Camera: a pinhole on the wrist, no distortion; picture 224 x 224 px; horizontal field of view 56.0 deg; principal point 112.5 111.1 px. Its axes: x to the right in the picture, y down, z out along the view. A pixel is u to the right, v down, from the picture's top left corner.
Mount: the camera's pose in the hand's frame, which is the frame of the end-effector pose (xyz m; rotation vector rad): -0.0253 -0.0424 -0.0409 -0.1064 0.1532 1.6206
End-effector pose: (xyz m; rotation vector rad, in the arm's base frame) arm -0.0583 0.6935 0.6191 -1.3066 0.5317 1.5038
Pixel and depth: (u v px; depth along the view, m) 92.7 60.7 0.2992
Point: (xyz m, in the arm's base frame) -0.1524 0.9364 0.6536
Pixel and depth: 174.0 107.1 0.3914
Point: -0.3268 0.9099 0.6958
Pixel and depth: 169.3 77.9 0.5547
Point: -0.4441 1.0459 0.6504
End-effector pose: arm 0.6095 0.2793 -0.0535 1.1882 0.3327 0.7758
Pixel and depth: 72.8 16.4 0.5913
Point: 1.1453 0.0667 0.1504
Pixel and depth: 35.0 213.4 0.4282
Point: 0.7631 -0.1814 -0.0630
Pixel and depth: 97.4 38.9 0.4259
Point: 0.9329 0.1060 0.1101
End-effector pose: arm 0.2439 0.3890 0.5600 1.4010 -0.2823 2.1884
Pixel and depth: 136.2 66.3 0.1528
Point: 0.3228 0.3446 0.6159
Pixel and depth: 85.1 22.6 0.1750
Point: 0.3473 0.3748 0.6634
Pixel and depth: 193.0 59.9 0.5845
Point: 0.4429 -0.0271 0.9131
